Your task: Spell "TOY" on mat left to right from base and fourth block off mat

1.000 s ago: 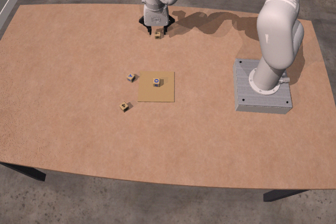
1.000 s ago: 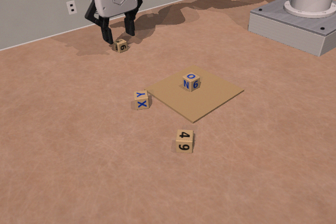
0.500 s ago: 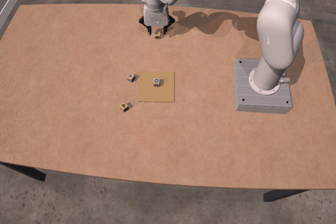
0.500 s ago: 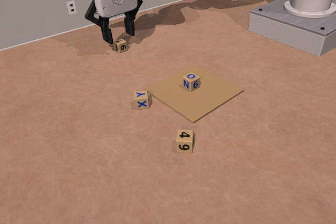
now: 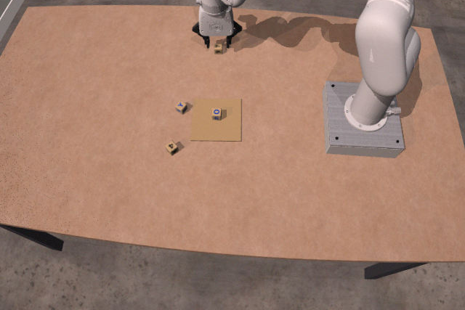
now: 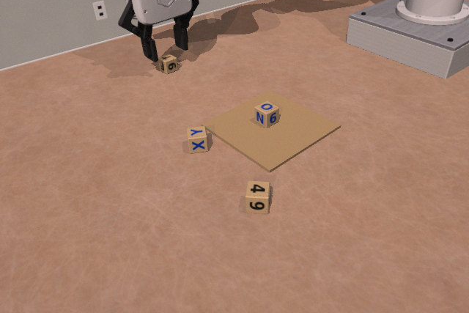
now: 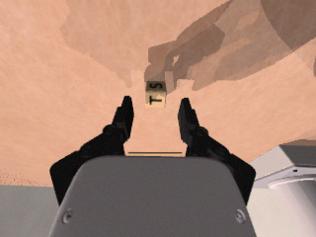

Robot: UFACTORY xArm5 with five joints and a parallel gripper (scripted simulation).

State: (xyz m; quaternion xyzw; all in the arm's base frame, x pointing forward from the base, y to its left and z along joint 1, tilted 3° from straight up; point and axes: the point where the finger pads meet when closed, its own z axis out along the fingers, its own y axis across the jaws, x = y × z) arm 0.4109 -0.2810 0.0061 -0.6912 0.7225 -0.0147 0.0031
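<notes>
The T block lies 4 cm below my hand. The rest, counted from my hand: O block (1 cm ahead, 25 cm to the left, 3 cm below); then tan mat (1 cm ahead, 26 cm to the left, 5 cm below).
</notes>
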